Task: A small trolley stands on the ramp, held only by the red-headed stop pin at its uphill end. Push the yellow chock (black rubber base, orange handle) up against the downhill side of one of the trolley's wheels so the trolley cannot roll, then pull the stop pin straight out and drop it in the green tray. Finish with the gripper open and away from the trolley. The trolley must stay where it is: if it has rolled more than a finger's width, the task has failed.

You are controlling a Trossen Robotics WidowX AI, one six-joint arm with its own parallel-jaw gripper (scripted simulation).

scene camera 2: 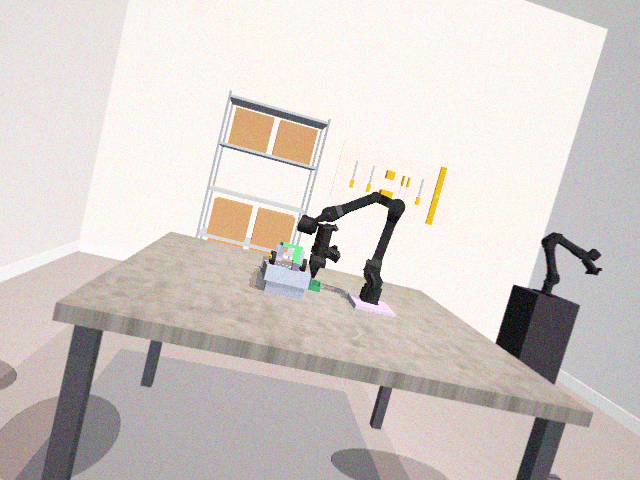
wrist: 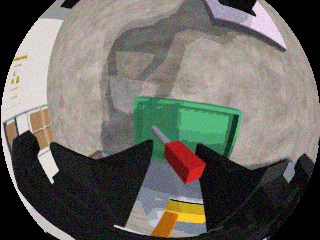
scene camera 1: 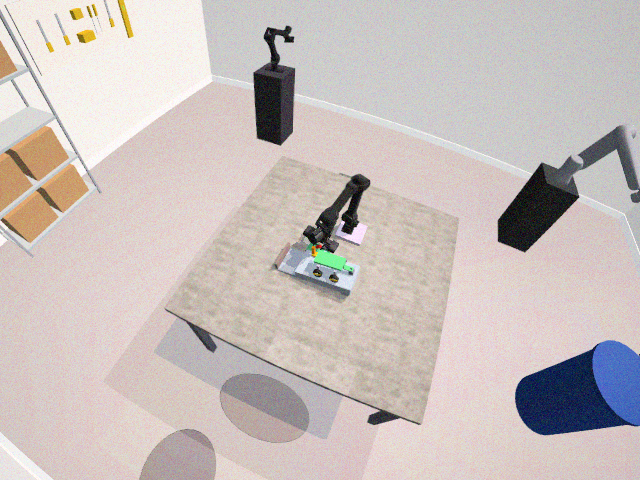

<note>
In view: my gripper (wrist: 175, 146), a red-headed stop pin (wrist: 187, 165) and a yellow chock (wrist: 175, 210).
</note>
